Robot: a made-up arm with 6 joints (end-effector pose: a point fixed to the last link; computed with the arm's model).
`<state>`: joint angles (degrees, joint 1 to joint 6).
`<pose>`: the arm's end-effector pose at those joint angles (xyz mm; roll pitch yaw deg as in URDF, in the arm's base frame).
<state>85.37 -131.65 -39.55 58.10 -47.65 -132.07</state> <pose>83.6 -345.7 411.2 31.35 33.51 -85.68</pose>
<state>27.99 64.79 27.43 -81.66 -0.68 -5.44</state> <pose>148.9 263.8 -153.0 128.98 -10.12 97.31</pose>
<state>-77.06 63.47 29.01 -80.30 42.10 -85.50</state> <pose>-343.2 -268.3 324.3 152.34 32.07 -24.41</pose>
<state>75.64 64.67 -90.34 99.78 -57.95 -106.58</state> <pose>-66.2 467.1 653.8 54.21 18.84 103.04</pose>
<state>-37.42 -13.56 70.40 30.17 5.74 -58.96</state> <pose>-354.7 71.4 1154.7 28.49 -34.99 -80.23</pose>
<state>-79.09 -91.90 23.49 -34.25 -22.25 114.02</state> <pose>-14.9 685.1 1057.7 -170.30 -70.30 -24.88</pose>
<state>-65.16 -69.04 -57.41 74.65 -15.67 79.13</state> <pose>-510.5 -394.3 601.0 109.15 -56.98 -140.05</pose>
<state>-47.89 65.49 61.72 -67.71 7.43 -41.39</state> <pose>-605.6 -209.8 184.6 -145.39 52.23 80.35</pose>
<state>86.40 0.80 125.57 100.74 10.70 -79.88</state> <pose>-136.8 -222.1 799.4 75.06 -55.58 -20.10</pose>
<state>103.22 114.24 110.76 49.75 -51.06 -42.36</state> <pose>471.0 219.5 572.8 60.65 36.89 66.47</pose>
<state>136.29 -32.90 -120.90 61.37 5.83 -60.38</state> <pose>232.1 265.4 1059.2 1.39 3.07 34.87</pose>
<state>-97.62 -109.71 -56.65 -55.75 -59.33 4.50</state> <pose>304.8 651.1 1138.3 -79.77 13.92 -15.94</pose>
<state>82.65 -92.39 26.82 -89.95 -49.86 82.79</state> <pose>239.7 -675.9 529.2 1.15 1.35 9.36</pose>
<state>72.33 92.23 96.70 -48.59 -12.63 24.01</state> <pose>125.1 500.7 -136.2 109.80 37.46 -157.95</pose>
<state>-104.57 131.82 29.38 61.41 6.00 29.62</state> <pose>-283.2 21.1 1208.6 -68.25 -3.13 176.39</pose>
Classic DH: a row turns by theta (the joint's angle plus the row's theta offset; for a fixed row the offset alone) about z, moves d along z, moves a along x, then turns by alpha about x. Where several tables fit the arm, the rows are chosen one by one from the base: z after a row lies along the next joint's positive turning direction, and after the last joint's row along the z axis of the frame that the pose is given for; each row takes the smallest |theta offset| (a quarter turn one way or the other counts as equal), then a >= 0, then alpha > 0; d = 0 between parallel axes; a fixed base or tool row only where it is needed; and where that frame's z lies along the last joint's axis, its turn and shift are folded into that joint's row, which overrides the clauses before.
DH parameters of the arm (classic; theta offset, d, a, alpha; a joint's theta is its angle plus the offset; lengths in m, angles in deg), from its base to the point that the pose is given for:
base (fixed): 52.76 0.6681 0.029 51.89
joint 1: -85.7 -0.1214 -0.0221 -68.13
joint 2: 22.69 -0.0382 0.0472 -54.17
joint 3: -68.48 -0.1587 -0.0135 -102.46
joint 4: -89.79 0.0186 -0.0114 89.05
joint 5: 87.64 0.4824 -0.0244 62.94
joint 6: 24.01 -0.4239 0.1791 -101.77
tool (fixed): 94.52 0.1171 0 0

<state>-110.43 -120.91 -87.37 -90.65 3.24 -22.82</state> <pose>82.4 669.6 182.2 154.60 49.82 -112.58</pose>
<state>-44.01 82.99 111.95 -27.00 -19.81 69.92</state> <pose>-473.6 -441.0 113.3 152.25 -7.57 173.89</pose>
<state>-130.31 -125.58 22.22 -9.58 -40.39 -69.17</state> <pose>-18.4 694.2 840.5 -41.03 -1.52 28.13</pose>
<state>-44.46 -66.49 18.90 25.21 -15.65 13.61</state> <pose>-827.4 196.4 771.1 80.80 -74.77 -135.28</pose>
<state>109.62 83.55 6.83 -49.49 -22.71 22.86</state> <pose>92.5 826.0 181.9 70.71 -11.86 152.18</pose>
